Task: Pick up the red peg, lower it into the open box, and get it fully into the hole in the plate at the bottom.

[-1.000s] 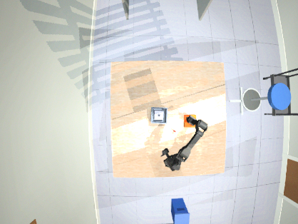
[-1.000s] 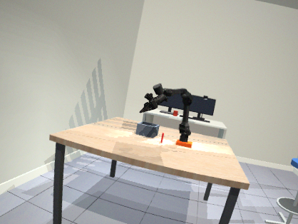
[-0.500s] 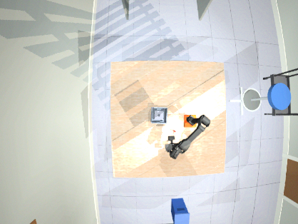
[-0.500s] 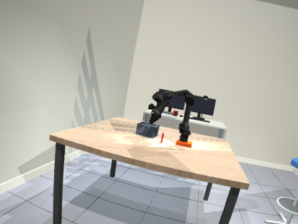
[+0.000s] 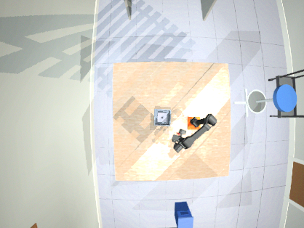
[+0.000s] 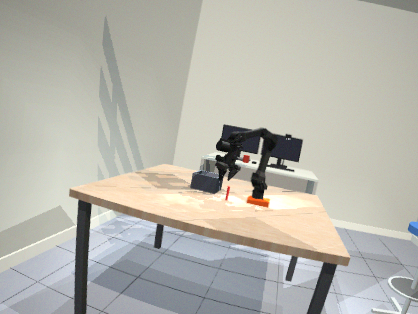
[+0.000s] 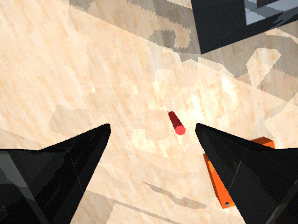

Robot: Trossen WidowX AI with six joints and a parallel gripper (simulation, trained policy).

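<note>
The red peg is 7 cm below my gripper tip, 3 cm behind it and 2 cm to the right of it. Also, from my gripper tip: dark box: 22 cm to the right, 9 cm below, 9 cm ahead; pale plate: 22 cm to the right, 9 cm ahead, 7 cm below.
</note>
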